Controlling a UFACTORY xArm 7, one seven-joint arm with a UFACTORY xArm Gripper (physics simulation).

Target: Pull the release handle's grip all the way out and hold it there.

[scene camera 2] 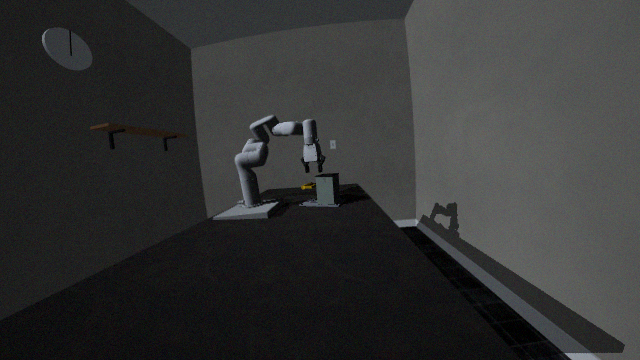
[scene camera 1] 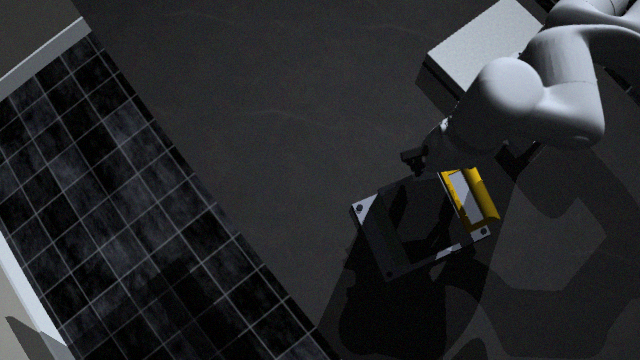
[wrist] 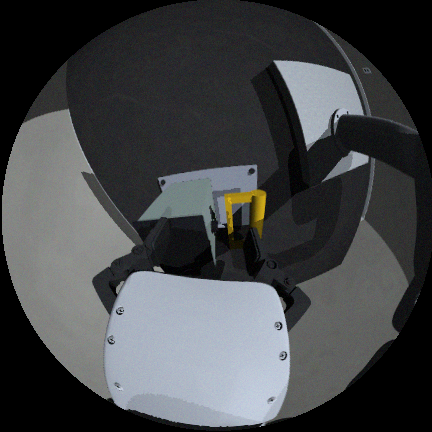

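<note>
The yellow release handle (scene camera 1: 483,195) (scene camera 2: 308,186) (wrist: 258,215) is a rectangular loop with a thick grip bar, at the side of a box housing (scene camera 1: 425,207) (scene camera 2: 327,190) (wrist: 185,196) with a pale green side and a dark top. The housing stands on a light base plate (scene camera 1: 366,206) (scene camera 2: 306,204) (wrist: 210,174) with bolts at its corners. My gripper (scene camera 2: 313,169) (wrist: 207,232) is open and empty, pointing down above the level of the housing's top. In the wrist view the right finger overlaps the lower end of the handle and the left finger overlaps the housing. The handle's inner link is partly hidden.
The arm's pale base block (scene camera 1: 480,47) (scene camera 2: 245,212) (wrist: 315,95) sits to one side of the housing on the dark table (scene camera 1: 250,125) (scene camera 2: 280,280). A wooden shelf (scene camera 2: 142,131) and a round clock (scene camera 2: 67,48) are on the left wall. Shadows cover much of the housing.
</note>
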